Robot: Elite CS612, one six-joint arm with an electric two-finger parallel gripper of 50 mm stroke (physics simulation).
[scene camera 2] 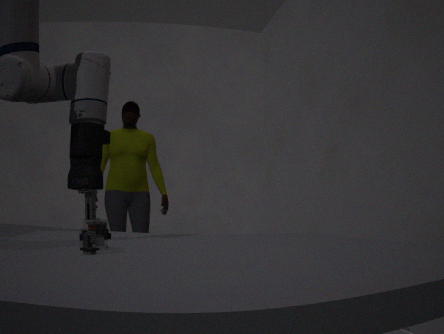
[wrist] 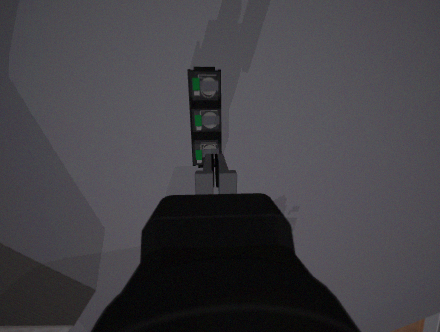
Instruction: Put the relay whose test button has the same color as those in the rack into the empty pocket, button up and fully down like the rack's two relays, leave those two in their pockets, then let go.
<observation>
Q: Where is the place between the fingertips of my gripper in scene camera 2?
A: At 90, 219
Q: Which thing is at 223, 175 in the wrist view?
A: My gripper.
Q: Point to a black rack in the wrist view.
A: At 193, 104
</observation>
